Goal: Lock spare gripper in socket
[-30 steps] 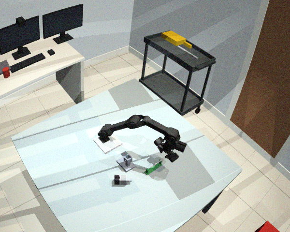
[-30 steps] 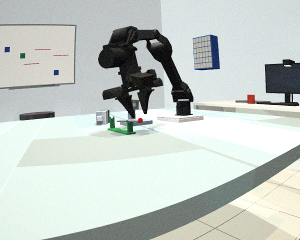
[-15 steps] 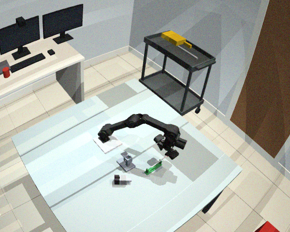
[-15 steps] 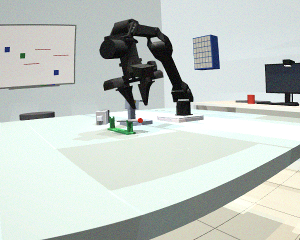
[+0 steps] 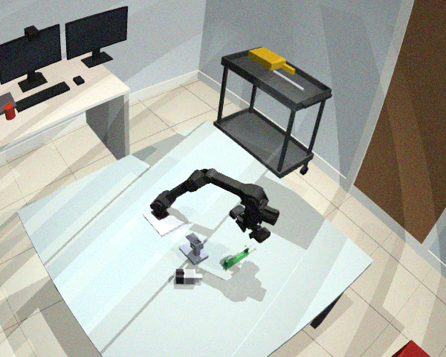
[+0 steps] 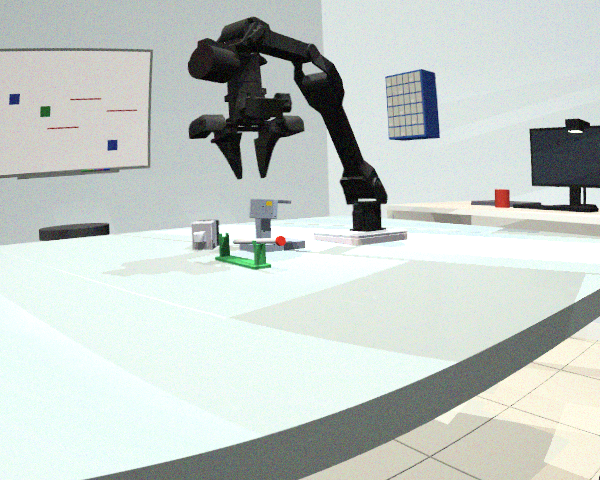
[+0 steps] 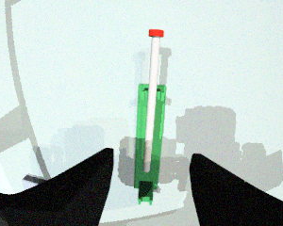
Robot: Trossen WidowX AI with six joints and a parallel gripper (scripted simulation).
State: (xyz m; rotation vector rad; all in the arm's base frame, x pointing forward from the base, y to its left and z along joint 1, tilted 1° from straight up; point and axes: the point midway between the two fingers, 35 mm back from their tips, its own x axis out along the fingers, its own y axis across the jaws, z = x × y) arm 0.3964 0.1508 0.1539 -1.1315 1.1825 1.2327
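Now: gripper tip 120 mm above the green cradle and 40 mm to the left of it. From my gripper tip the other things lie so: grey mount (160 mm to the right, 130 mm behind, 90 mm below); then spare gripper (280 mm to the right, 110 mm below, 40 mm behind).
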